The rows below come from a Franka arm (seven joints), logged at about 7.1 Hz.
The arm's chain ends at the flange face. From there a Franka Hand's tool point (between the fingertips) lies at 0.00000 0.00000 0.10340 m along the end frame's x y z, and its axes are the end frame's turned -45 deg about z.
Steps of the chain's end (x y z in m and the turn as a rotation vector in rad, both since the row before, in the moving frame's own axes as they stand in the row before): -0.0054 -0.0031 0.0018 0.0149 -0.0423 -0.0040; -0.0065 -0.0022 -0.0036 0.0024 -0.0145 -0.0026; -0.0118 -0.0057 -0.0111 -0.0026 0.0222 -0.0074; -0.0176 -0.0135 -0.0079 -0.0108 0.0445 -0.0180; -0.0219 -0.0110 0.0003 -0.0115 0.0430 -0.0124; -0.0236 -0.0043 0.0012 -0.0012 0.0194 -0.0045
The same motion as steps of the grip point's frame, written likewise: -0.0036 -0.0102 0.0017 0.0404 -0.0194 -0.0040; -0.0039 -0.0074 -0.0036 0.0120 -0.0086 -0.0026; -0.0029 -0.0106 -0.0111 -0.0175 0.0139 -0.0074; -0.0004 -0.0180 -0.0080 -0.0391 0.0238 -0.0180; -0.0054 -0.0193 0.0002 -0.0385 0.0223 -0.0124; -0.0123 -0.0182 0.0012 -0.0146 0.0129 -0.0045
